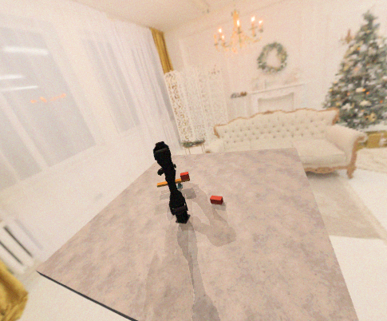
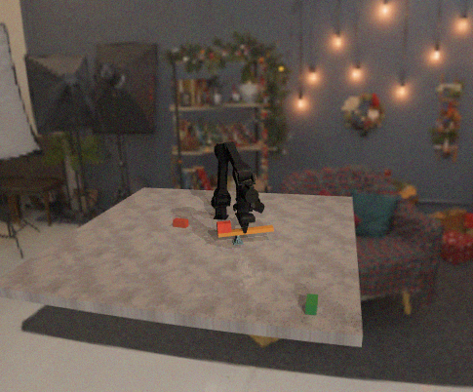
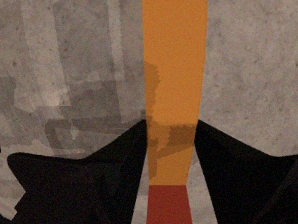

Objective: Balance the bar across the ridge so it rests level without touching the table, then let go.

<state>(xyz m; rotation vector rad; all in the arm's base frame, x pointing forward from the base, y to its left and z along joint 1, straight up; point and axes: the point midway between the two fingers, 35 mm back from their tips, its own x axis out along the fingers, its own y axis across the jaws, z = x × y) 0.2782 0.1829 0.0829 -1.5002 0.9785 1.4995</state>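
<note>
My gripper tip is now 3 cm to the left of the small teal ridge, 3 cm above it and 1 cm short of it. From my gripper tip the other things lie so: green block 46 cm ahead, 32 cm to the left, 3 cm below; red block 34 cm to the right, 13 cm behind, 3 cm below.
</note>
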